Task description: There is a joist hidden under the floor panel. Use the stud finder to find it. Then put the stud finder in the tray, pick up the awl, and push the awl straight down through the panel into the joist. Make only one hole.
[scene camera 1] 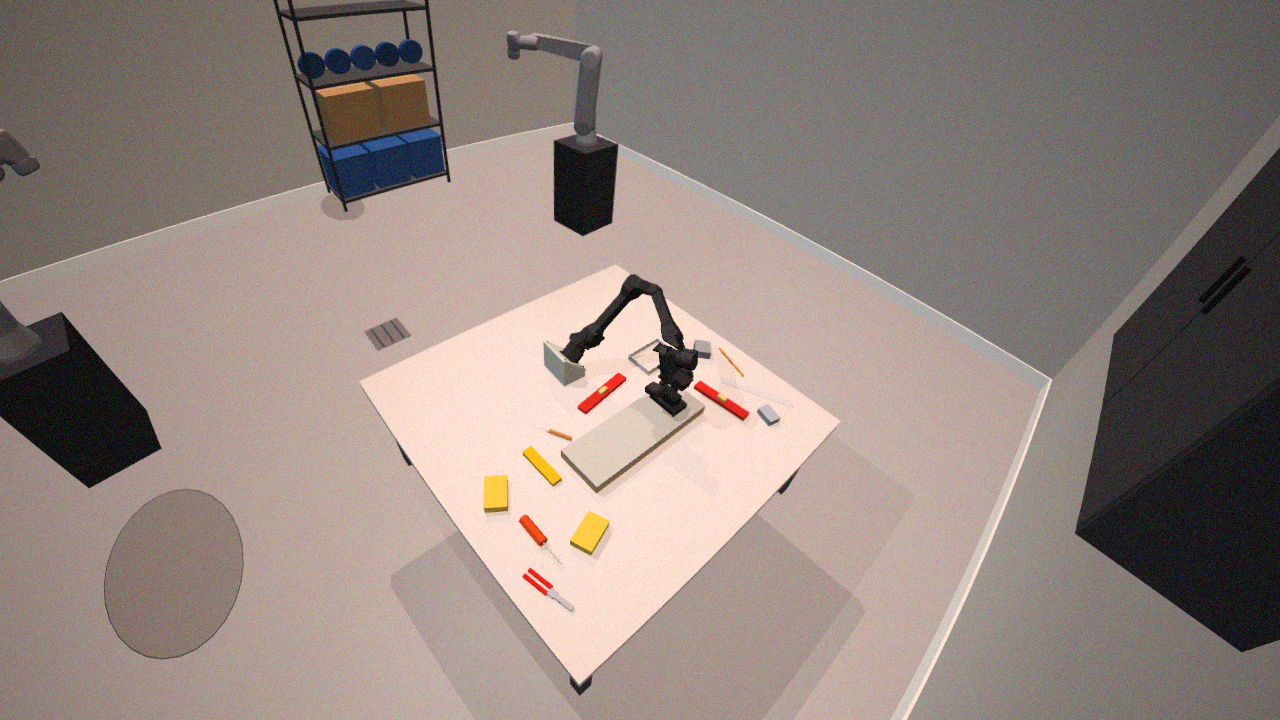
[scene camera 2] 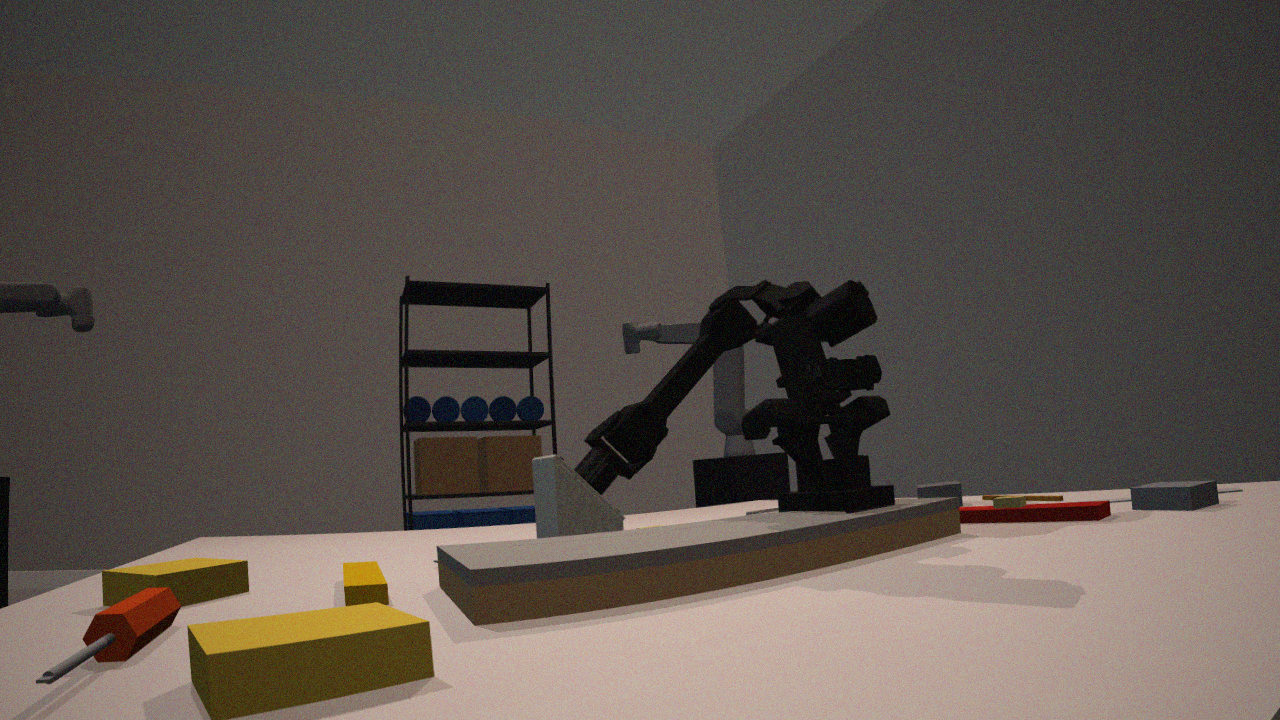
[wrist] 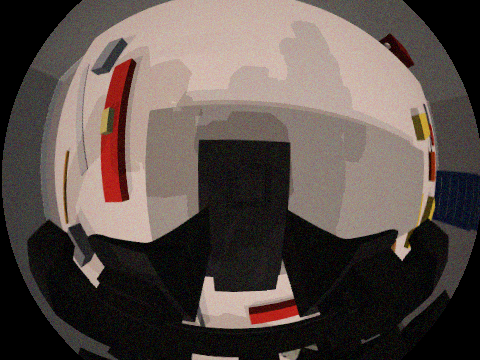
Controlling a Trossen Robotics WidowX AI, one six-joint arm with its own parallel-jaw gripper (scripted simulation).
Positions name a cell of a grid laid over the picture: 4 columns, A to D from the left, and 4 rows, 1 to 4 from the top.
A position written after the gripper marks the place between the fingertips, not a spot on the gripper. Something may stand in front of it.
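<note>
Scene camera 1 shows the gripper (scene camera 1: C3). Scene camera 2 shows the gripper (scene camera 2: C3) and a stud finder (scene camera 2: C3). Visible in the wrist view: the stud finder (wrist: C3) and the gripper (wrist: C3).
</note>
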